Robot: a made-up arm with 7 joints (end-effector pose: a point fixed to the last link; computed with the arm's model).
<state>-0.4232 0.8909 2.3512 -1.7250 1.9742 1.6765 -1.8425</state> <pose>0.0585 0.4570 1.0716 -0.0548 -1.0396 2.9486</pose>
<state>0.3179 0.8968 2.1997 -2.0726 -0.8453 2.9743 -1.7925</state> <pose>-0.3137 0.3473 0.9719 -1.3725 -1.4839 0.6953</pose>
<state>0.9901 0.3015 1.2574 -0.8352 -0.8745 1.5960 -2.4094</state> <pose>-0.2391 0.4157 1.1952 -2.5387 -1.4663 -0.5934</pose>
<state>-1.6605 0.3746 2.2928 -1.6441 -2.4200 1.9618 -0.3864</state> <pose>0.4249 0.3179 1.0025 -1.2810 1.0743 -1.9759</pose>
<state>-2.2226 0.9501 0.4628 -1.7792 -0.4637 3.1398 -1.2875</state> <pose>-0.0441 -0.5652 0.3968 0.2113 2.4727 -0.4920</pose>
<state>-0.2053 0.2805 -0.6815 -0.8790 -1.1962 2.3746 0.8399</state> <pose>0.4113 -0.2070 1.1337 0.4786 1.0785 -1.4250</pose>
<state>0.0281 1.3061 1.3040 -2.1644 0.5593 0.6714 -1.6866</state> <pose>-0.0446 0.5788 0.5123 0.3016 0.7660 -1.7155</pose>
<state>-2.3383 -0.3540 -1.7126 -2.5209 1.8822 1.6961 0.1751</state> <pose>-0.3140 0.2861 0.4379 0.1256 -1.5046 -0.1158</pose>
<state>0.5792 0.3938 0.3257 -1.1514 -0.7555 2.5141 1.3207</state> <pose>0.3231 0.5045 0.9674 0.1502 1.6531 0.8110</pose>
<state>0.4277 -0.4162 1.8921 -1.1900 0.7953 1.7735 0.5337</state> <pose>-0.5759 0.3348 1.0137 2.0063 -1.6023 -1.1978</pose>
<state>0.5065 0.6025 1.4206 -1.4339 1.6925 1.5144 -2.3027</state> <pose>-0.0886 0.6445 0.8809 -0.5642 -1.0568 2.7018</pose>
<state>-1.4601 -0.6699 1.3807 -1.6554 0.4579 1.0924 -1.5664</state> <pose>0.5819 0.2122 0.8725 1.6569 -2.1903 -0.8097</pose>
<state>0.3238 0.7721 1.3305 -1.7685 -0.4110 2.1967 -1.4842</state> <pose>-0.0158 0.6650 0.7369 -2.8915 -0.1431 1.1545</pose>
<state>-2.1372 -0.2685 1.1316 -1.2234 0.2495 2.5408 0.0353</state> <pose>0.3415 -0.2648 1.1812 0.4979 1.2719 -0.5744</pose>
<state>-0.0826 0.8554 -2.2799 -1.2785 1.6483 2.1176 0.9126</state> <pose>0.0069 -0.3603 1.1404 1.4432 0.0195 -0.0931</pose>
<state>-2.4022 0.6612 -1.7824 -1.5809 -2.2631 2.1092 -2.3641</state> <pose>-0.4694 0.3194 0.8531 0.3856 0.3236 2.9007</pose>
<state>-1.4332 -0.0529 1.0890 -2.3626 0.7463 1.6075 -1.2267</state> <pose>0.5049 -0.1296 0.5537 -0.4033 2.3258 1.6891</pose>
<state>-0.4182 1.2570 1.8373 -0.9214 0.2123 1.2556 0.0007</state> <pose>0.6301 0.2089 0.9140 0.8093 -1.5288 -2.3464</pose>
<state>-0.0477 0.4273 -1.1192 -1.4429 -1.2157 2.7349 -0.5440</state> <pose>0.4017 -0.4002 0.8426 0.9091 -2.3391 1.6045</pose>
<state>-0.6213 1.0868 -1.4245 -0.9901 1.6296 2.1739 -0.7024</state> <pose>0.1408 -0.6170 0.8211 0.8626 1.6651 -0.4980</pose>
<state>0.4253 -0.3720 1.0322 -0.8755 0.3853 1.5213 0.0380</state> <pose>-0.2470 0.3375 1.2829 -1.7309 1.3855 1.2341</pose>
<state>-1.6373 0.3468 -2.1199 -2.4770 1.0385 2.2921 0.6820</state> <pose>-0.3507 0.3310 0.5939 1.3479 -2.4408 -0.6386</pose>
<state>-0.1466 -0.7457 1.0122 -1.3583 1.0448 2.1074 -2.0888</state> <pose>-0.0754 0.4998 1.1289 -2.2645 -0.2893 0.1813</pose>
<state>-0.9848 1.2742 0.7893 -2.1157 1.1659 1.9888 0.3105</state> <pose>0.3912 0.1357 0.2175 -1.6193 -0.8873 -1.3341</pose>
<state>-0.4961 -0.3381 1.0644 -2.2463 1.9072 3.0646 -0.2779</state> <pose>0.3654 0.2749 0.6818 0.9753 1.5868 1.0088</pose>
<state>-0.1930 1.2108 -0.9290 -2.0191 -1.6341 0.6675 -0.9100</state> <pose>0.0693 -0.4497 0.2957 -0.3455 -0.3066 0.2116</pose>
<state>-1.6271 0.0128 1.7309 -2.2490 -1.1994 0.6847 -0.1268</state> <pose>0.5457 0.0796 0.5817 0.1154 -1.8328 1.1851</pose>
